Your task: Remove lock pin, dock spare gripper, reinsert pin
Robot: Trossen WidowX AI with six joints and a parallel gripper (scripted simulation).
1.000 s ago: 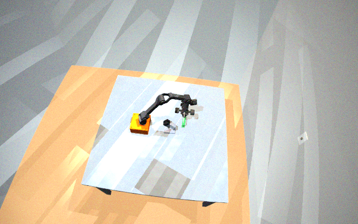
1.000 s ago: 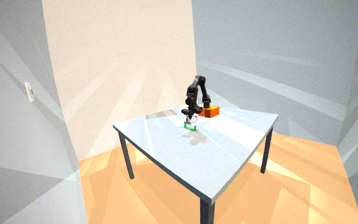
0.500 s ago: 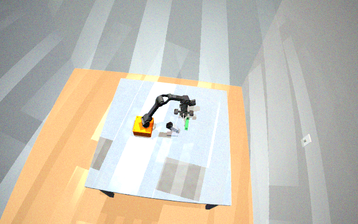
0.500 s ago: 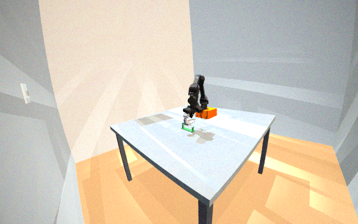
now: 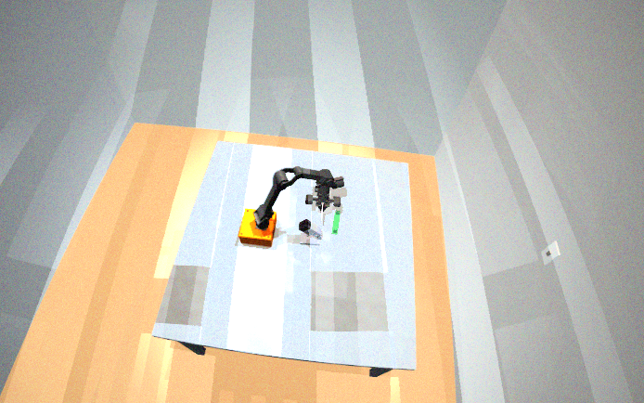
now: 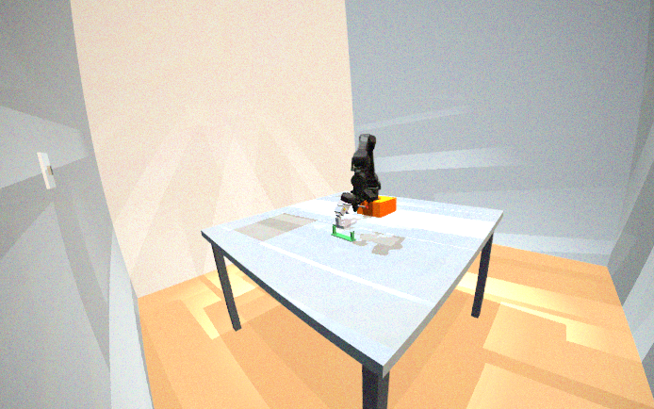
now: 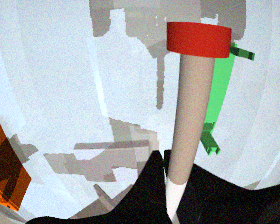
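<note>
Right now my gripper tip is 120 mm to the left of the mount, 50 mm above it and 10 mm past it. From my gripper tip the other things lie so: spare gripper 130 mm to the right, 30 mm behind, 10 mm above; green bracket 90 mm ahead, 80 mm below, 10 mm to the left.
</note>
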